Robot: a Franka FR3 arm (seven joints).
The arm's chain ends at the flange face. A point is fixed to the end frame.
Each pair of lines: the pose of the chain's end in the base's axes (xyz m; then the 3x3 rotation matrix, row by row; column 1 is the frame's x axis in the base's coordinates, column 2 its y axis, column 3 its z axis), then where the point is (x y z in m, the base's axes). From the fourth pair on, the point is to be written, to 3 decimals.
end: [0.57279 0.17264 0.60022], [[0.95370 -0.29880 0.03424], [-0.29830 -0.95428 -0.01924], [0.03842 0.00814 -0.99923]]
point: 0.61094 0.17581 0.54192
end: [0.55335 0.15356 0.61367], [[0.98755 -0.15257 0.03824], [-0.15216 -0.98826 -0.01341], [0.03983 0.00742 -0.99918]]
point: 0.59069 0.16244 0.55543
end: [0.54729 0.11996 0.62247], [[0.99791 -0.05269 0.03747], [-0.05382 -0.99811 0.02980], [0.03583 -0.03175 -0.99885]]
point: 0.58344 0.13482 0.56470
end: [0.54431 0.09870 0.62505], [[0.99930 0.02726 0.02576], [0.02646 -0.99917 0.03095], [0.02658 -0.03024 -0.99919]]
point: 0.579 0.116 0.567
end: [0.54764 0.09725 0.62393], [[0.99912 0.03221 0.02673], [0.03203 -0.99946 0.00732], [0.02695 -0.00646 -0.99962]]
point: 0.582 0.114 0.565
